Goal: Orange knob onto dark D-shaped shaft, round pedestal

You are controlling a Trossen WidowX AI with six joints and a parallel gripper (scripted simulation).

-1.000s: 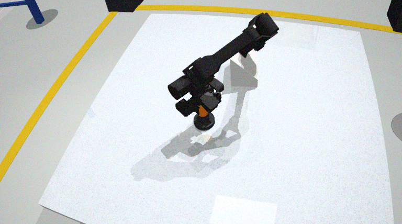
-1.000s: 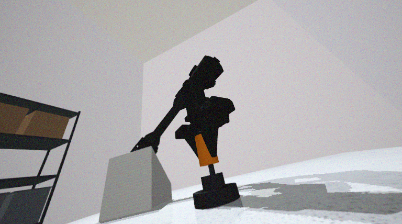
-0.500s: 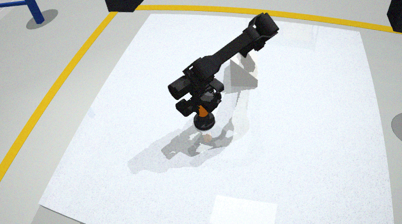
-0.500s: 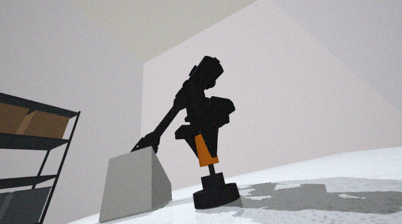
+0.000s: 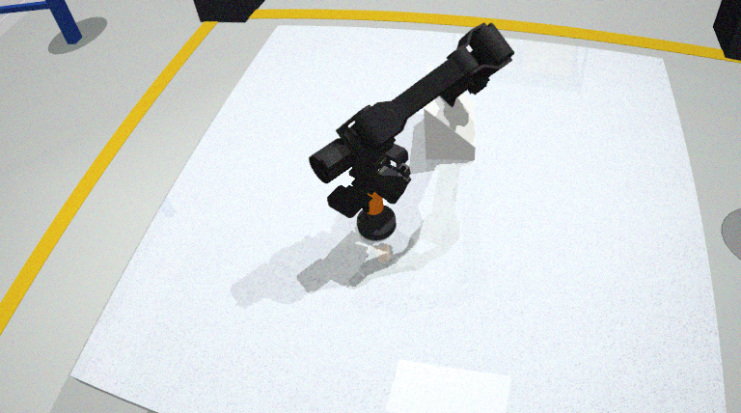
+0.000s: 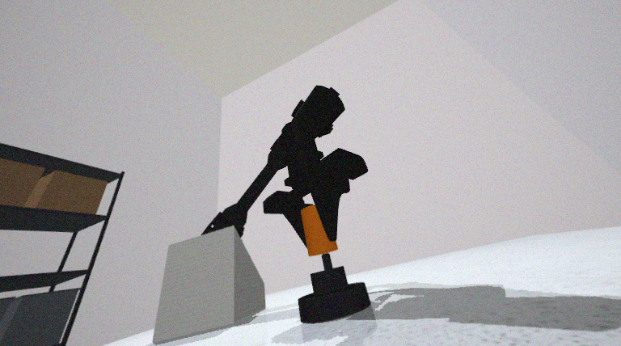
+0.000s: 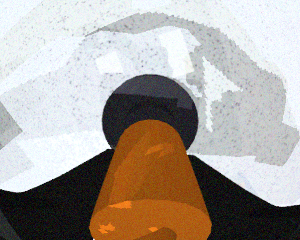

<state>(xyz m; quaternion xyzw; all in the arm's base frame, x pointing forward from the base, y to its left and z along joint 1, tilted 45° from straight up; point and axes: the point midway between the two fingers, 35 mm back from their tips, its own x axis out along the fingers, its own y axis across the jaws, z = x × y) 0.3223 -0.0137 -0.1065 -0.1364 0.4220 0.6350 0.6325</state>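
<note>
The orange knob is 2 cm above my gripper tip. Round my gripper tip: round pedestal 4 cm below.
</note>
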